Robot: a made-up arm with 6 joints. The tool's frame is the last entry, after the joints.
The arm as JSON. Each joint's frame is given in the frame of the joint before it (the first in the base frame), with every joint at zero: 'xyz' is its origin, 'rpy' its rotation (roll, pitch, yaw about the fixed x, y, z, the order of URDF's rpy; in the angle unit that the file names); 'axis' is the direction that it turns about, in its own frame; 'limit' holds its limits. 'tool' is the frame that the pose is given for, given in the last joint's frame.
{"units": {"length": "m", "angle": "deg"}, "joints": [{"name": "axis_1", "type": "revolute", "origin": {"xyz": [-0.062, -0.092, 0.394], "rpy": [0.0, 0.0, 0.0]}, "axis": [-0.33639, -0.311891, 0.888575], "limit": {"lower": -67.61, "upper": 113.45}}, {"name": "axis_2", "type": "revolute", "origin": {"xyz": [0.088, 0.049, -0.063], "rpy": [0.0, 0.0, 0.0]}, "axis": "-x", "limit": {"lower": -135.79, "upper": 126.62}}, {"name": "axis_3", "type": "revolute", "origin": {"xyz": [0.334, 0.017, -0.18], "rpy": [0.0, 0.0, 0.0]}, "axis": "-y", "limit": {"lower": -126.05, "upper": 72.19}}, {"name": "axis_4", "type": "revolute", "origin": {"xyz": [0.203, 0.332, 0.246], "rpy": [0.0, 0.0, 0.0]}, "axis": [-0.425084, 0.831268, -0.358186], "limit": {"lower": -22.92, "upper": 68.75}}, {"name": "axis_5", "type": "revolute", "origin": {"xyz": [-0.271, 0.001, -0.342], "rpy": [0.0, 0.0, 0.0]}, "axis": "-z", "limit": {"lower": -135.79, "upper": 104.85}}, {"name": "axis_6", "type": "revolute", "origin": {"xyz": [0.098, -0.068, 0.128], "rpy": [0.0, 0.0, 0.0]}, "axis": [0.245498, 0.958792, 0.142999], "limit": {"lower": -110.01, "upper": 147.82}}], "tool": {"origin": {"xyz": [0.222, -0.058, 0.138], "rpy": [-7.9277, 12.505, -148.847]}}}
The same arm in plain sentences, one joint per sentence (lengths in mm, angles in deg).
The arm has six revolute joints in a row. What follows holds with every joint at zero, and every direction is one of the base frame's. The first joint sits 62.0 mm along -x and 92.0 mm along -y and 394.0 mm along +z from the base frame's origin and turns about the direction (-0.33639, -0.311891, 0.888575), from -67.61 to 113.45 deg. The second joint sits 88.0 mm along +x and 49.0 mm along +y and 63.0 mm along -z from the first joint and turns about -x, from -135.79 to 126.62 deg. The third joint sits 334.0 mm along +x and 17.0 mm along +y and 180.0 mm along -z from the second joint and turns about -y, from -126.05 to 72.19 deg. The fourth joint sits 203.0 mm along +x and 332.0 mm along +y and 246.0 mm along +z from the third joint and turns about the direction (-0.425084, 0.831268, -0.358186), from -22.92 to 68.75 deg. The fifth joint sits 271.0 mm along -x and 1.0 mm along +y and 342.0 mm along -z from the fourth joint and turns about -z, from -135.79 to 104.85 deg. The sixth joint sits 98.0 mm along +x and 68.0 mm along -y and 128.0 mm along +z from the fifth joint and turns about the direction (0.245498, 0.958792, 0.142999), from -110.01 to 147.82 deg. The tool frame, which is the frame that the pose is given for, sits 222.0 mm along +x and 58.0 mm along -y and 138.0 mm along +z from the sixth joint; its axes are the base frame's turned by roll -7.93, pitch 12.51 and yaw -148.85 deg (as in URDF: about the fixed x, then y, then z).
